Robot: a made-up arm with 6 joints.
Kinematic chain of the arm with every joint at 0, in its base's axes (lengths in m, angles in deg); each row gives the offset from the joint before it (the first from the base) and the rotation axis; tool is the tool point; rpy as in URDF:
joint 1: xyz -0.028 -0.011 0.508 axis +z
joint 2: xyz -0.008 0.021 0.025 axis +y
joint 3: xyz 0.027 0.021 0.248 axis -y
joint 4: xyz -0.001 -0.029 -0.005 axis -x
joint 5: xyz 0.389 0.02 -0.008 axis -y
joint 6: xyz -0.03 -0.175 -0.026 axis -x
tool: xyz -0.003 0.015 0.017 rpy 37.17 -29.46 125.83
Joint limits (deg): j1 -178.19..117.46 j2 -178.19..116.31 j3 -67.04..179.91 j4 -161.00..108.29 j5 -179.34..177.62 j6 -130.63..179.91
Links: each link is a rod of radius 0.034 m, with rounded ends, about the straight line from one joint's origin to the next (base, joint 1, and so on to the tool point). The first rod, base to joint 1, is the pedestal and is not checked.
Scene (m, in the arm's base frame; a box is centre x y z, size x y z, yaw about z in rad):
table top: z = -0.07
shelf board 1: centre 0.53 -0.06 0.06 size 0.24 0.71 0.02 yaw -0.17
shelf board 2: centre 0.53 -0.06 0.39 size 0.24 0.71 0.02 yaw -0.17
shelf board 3: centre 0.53 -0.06 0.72 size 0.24 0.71 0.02 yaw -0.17
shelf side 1: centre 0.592 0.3 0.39 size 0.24 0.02 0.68 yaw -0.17
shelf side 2: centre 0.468 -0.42 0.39 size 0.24 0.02 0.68 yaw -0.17
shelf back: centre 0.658 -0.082 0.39 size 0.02 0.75 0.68 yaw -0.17
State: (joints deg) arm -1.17 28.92 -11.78 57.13 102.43 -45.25
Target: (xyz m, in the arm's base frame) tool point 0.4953 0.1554 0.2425
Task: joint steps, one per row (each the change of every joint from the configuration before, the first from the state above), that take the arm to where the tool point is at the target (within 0.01 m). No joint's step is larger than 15 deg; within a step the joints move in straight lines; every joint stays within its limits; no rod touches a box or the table.
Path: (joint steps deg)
1: 2.28 -10.99 -12.19 -2.40 -2.96 1.51
2: 2.28 -10.98 -12.19 -2.40 -2.95 1.52
3: 2.29 -10.99 -12.20 -2.39 -2.96 1.51
4: 2.28 -10.99 -12.19 -2.40 -2.95 1.51
5: 6.91 14.92 6.80 4.61 3.91 -1.57
6: 6.92 14.92 6.81 4.60 3.91 -1.57
7: 6.91 14.92 6.80 4.61 3.92 -1.57
8: 6.92 14.92 6.80 4.61 3.91 -1.57
9: 6.91 14.92 6.81 4.61 3.91 -1.57
10: -6.06 7.16 14.62 1.31 2.01 -1.63
11: -6.06 7.15 14.62 1.32 2.01 -1.62
12: -6.06 7.16 14.62 1.31 2.01 -1.62

